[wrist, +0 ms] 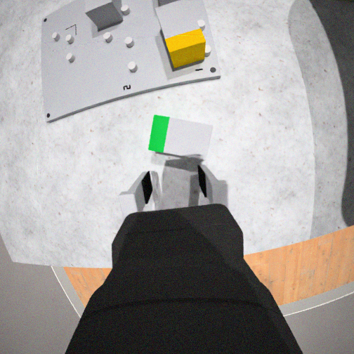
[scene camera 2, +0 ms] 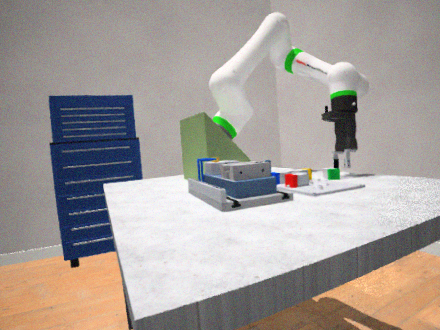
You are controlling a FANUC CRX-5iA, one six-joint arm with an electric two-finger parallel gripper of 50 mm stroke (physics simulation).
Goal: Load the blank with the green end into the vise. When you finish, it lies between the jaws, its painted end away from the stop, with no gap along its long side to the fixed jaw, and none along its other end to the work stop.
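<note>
The blank with the green end lies flat on the table beside the peg plate; in the wrist view its green end points left and its light grey body right. My gripper is open with nothing between its fingers. It hangs above the table; in the wrist view the fingertips show below the blank, apart from it. The vise stands on the table in the scene view, with grey jaws on a blue body. The gap between the jaws and the work stop cannot be made out clearly.
The grey peg plate lies between vise and blank. It bears a yellow-ended blank, a red-ended blank and several white pegs. A blue-ended block shows near the vise. A green wedge-shaped base stands behind the vise.
</note>
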